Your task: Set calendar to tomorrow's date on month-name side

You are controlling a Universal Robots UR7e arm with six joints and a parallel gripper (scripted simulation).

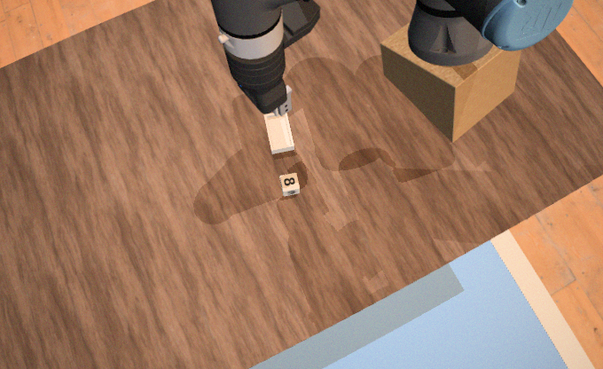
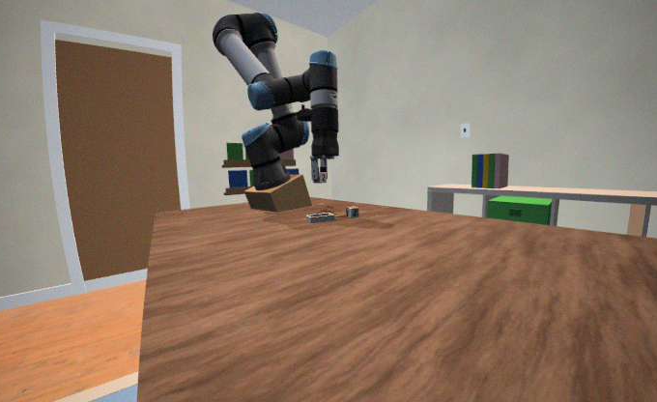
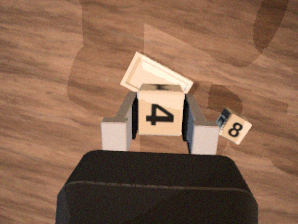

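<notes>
Right now the calendar tray is 130 mm below my hand. From my hand the other things lie so: digit cube (10 mm below).
</notes>
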